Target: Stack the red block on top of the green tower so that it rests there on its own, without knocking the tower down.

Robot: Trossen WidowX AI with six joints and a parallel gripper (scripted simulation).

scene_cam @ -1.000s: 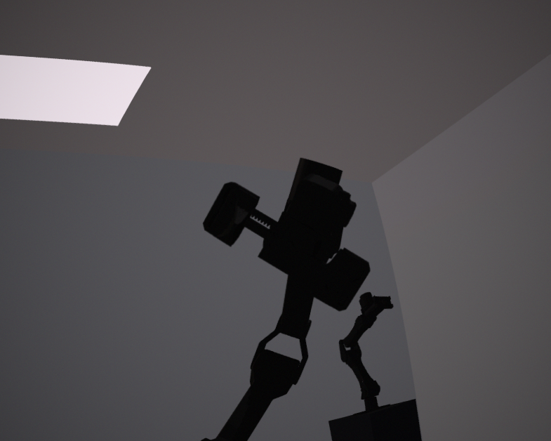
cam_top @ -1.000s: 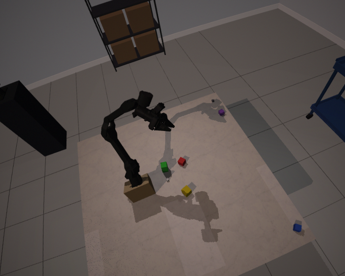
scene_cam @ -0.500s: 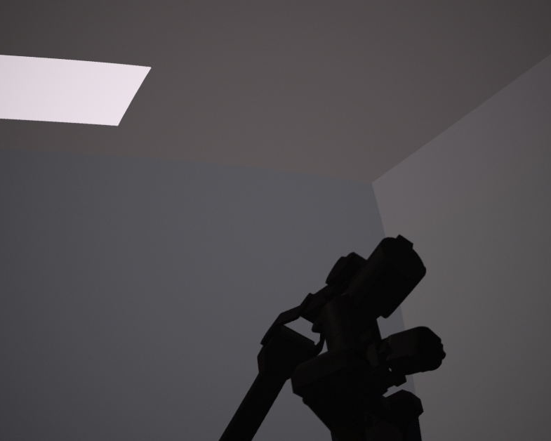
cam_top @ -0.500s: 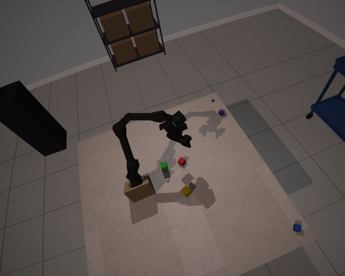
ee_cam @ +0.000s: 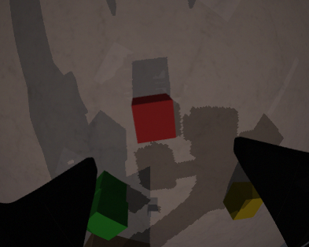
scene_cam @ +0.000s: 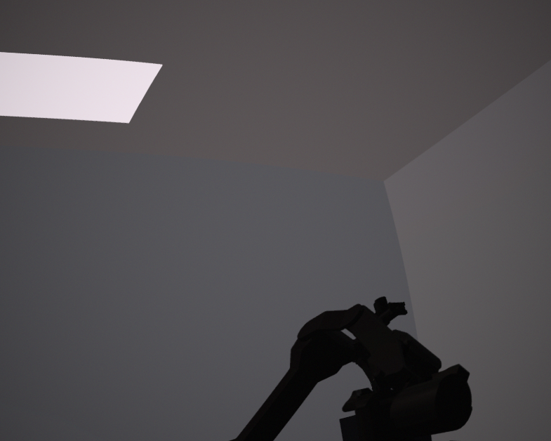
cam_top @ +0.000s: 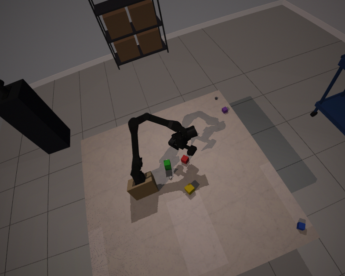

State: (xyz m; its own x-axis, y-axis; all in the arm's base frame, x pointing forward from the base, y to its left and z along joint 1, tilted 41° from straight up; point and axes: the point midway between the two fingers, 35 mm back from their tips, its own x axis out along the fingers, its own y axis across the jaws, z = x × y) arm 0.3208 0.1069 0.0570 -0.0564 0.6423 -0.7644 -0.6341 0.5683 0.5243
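My gripper tip is 10 cm above the red block. From my gripper tip the other things lie so: purple block 45 cm ahead, 30 cm to the left, 10 cm below; then tiny white piece 14 cm behind, 9 cm to the right, 11 cm below; then yellow block 5 cm behind, 22 cm to the right, 9 cm below.
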